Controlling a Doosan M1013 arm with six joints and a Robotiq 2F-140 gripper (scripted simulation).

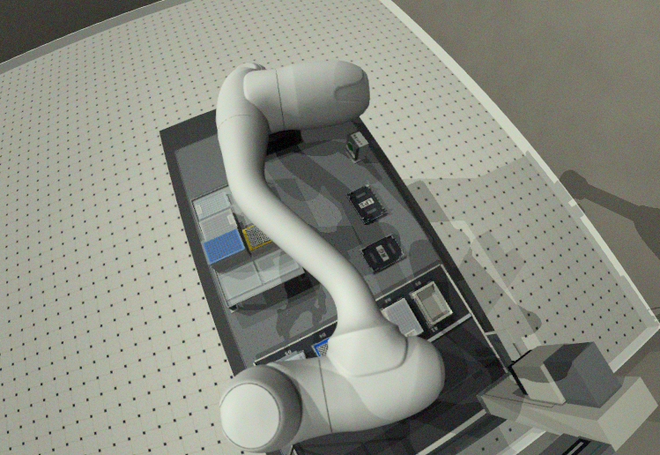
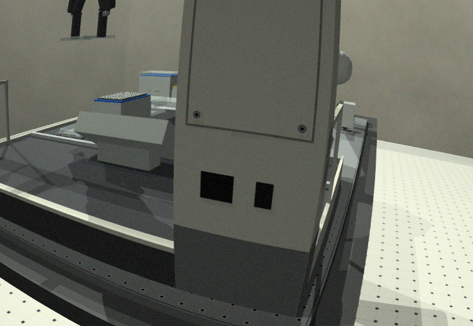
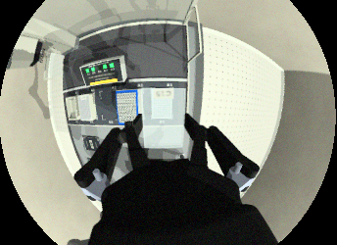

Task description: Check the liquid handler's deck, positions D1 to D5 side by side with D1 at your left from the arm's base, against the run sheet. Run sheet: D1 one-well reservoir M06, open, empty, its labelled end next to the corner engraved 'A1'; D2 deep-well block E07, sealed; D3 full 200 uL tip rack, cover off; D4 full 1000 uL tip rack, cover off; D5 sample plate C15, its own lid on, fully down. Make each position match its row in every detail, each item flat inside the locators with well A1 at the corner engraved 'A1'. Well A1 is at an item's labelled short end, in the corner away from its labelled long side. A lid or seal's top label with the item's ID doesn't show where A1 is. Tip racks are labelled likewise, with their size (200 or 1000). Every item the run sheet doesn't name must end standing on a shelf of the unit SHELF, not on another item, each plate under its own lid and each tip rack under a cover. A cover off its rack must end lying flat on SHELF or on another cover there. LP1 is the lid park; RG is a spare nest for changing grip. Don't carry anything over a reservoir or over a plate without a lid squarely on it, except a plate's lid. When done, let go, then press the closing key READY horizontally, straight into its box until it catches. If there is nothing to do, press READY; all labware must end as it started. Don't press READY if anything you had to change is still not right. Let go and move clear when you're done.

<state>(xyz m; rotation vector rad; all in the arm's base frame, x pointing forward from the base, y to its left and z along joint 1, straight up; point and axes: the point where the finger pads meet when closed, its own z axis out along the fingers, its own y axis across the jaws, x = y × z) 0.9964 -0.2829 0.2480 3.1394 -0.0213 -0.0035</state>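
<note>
The white well plate is 26 cm below my hand. Round my hand: flat lid 2 cm below; sealed deep-well block 37 cm to the left, 24 cm below; blue-rimmed tip rack 1 cm ahead, 13 cm to the left, 20 cm below.
</note>
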